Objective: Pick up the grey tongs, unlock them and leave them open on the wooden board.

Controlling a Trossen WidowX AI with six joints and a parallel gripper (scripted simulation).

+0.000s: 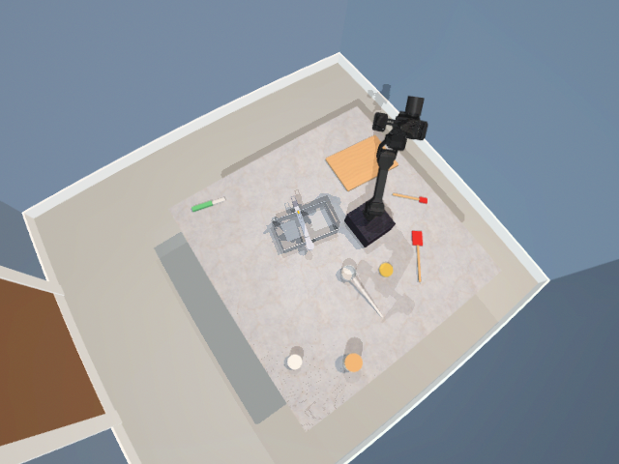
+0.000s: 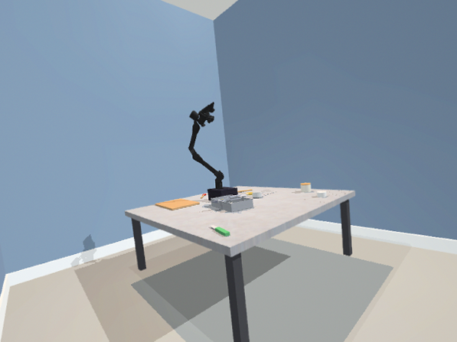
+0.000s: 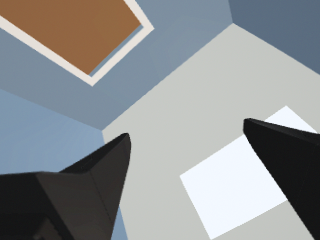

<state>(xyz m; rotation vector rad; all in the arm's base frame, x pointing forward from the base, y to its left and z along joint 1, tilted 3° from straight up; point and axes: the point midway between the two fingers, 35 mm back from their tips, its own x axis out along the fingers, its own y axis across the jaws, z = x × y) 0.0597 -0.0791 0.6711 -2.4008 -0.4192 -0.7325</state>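
My gripper tip is now 720 mm above the yellow lock tab, 230 mm short of it and 130 mm to the left of it. Round my gripper tip: yellow disc: 780 mm below, 330 mm to the left, 40 mm behind; then wooden board: 780 mm below, 280 mm to the right, 260 mm behind; then grey roasting tin: 760 mm below, 230 mm ahead, 60 mm to the right.
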